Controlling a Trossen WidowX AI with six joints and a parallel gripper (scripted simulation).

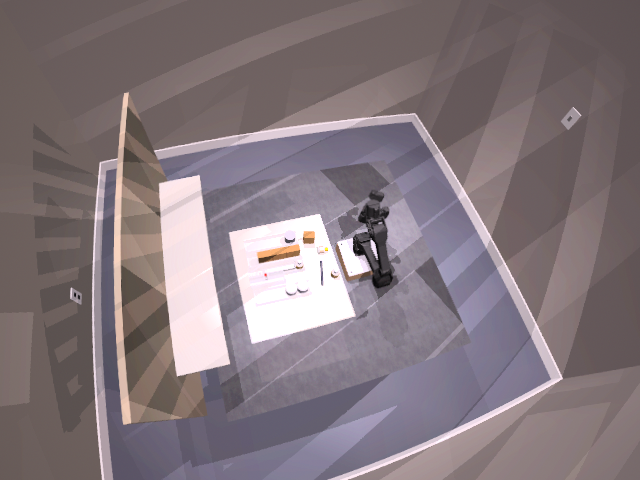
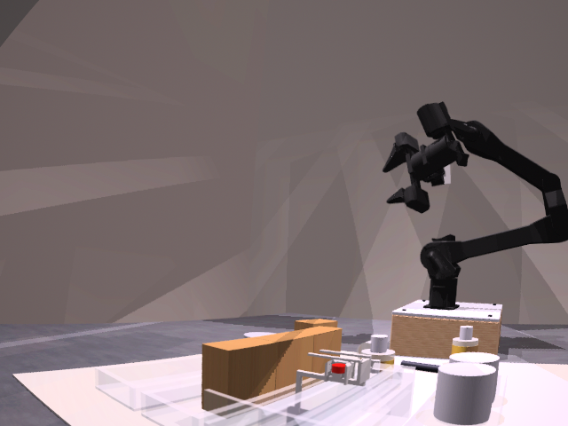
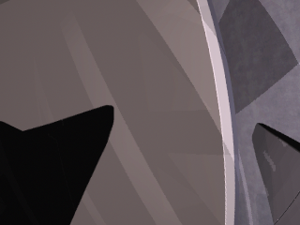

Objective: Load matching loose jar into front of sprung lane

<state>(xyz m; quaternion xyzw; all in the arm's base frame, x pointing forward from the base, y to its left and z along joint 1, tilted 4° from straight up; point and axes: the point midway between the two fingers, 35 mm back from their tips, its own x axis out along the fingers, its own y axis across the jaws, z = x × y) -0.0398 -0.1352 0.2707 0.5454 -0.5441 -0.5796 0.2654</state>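
Now: gripper tip 250 mm short of the black pen, 220 mm to the right of it and 350 mm above it. From my gripper tip the other things lie so: red button (550 mm ahead, 210 mm to the left, 280 mm below).
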